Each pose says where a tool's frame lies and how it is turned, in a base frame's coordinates. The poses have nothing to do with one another.
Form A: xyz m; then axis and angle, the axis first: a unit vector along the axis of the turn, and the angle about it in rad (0 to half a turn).
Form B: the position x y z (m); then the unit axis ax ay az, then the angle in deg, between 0 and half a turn. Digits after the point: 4 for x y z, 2 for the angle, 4 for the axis.
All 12 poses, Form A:
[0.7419, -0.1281, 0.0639, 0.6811, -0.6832, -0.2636, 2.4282]
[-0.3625, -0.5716, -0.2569, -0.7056, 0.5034, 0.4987, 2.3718]
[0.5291, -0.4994, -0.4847, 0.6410, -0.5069, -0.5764, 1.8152]
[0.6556, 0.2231, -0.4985, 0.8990, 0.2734, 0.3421, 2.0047]
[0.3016, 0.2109, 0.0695, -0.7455, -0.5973, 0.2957, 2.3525]
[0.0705, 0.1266, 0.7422, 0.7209, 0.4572, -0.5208, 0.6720]
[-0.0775, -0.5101, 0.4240, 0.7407, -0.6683, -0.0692, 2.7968]
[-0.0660, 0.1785, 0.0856, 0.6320, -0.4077, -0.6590, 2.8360]
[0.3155, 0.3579, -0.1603, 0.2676, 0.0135, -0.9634, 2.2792]
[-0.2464, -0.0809, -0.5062, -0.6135, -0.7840, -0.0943, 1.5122]
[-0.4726, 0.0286, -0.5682, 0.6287, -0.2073, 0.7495, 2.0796]
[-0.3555, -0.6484, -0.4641, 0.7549, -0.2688, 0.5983, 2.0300]
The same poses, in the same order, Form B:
[0.7419, -0.1281, 0.0639, 0.6811, -0.6832, -0.2636, 139.13]
[-0.3625, -0.5716, -0.2569, -0.7056, 0.5034, 0.4987, 135.89]
[0.5291, -0.4994, -0.4847, 0.6410, -0.5069, -0.5764, 104.00]
[0.6556, 0.2231, -0.4985, 0.8990, 0.2734, 0.3421, 114.86]
[0.3016, 0.2109, 0.0695, -0.7455, -0.5973, 0.2957, 134.79]
[0.0705, 0.1266, 0.7422, 0.7209, 0.4572, -0.5208, 38.50]
[-0.0775, -0.5101, 0.4240, 0.7407, -0.6683, -0.0692, 160.24]
[-0.0660, 0.1785, 0.0856, 0.6320, -0.4077, -0.6590, 162.49]
[0.3155, 0.3579, -0.1603, 0.2676, 0.0135, -0.9634, 130.59]
[-0.2464, -0.0809, -0.5062, -0.6135, -0.7840, -0.0943, 86.64]
[-0.4726, 0.0286, -0.5682, 0.6287, -0.2073, 0.7495, 119.15]
[-0.3555, -0.6484, -0.4641, 0.7549, -0.2688, 0.5983, 116.31]

